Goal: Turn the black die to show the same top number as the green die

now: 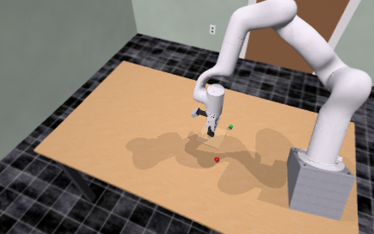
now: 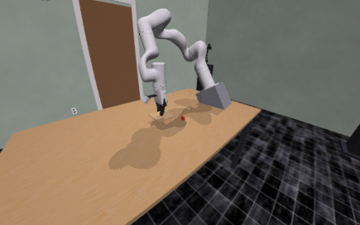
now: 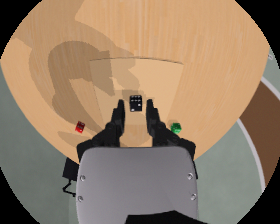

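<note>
The black die lies 10 mm behind my hand and 40 mm below it. The rest, counted from my hand: green die 80 mm behind, 100 mm to the right, 40 mm below; then red die 90 mm behind, 140 mm to the left, 40 mm below; then tan mat 50 mm below.
</note>
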